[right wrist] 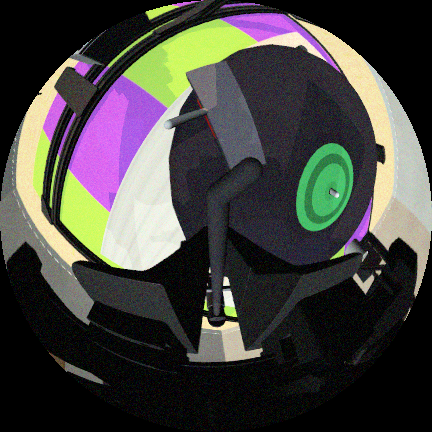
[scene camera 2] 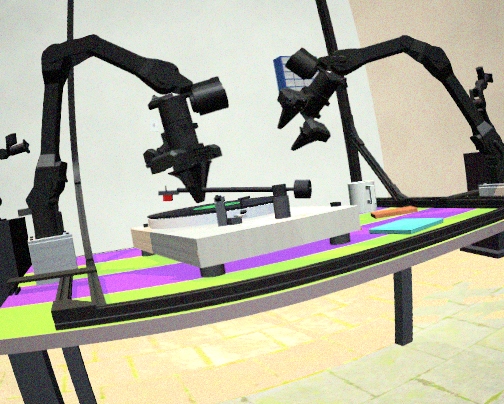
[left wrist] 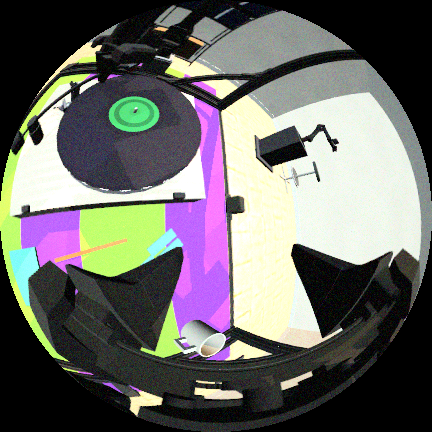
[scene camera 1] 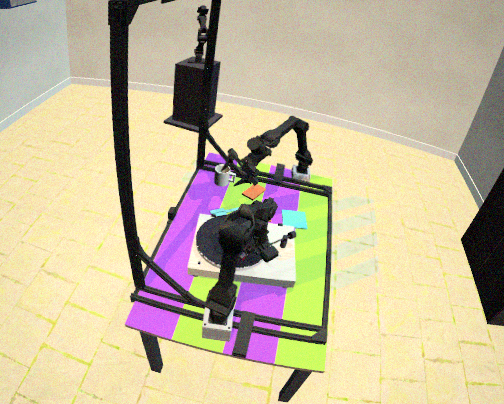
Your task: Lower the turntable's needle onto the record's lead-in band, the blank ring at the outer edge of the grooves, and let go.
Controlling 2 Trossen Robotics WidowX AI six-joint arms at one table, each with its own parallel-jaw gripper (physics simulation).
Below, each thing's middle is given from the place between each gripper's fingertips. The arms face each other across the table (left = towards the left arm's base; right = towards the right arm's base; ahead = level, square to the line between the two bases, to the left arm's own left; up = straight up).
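Labels:
With my left gripper, I'm 130 mm above the black record [left wrist: 100, 141], 130 mm short of it and 200 mm to the left of it. Counting from that same left hand, the tonearm [scene camera 2: 302, 189] is 100 mm below, 280 mm ahead and 180 mm to the right, while the turntable [scene camera 2: 207, 240] sits 150 mm below, 180 mm ahead and 180 mm to the right. There's a white mug [scene camera 2: 362, 193] too, 170 mm below my left hand, 110 mm behind it and 240 mm to the left of it.
As for my right hand, the tonearm is 10 mm above it, 30 mm ahead of it and 60 mm to the left of it. The black record is 20 mm below that right hand, 120 mm behind it and 40 mm to the left, and the turntable is 30 mm below my right hand, 70 mm behind and 60 mm to the left. You'd find the white mug 60 mm below my right hand, 360 mm behind it and 480 mm to the left of it.

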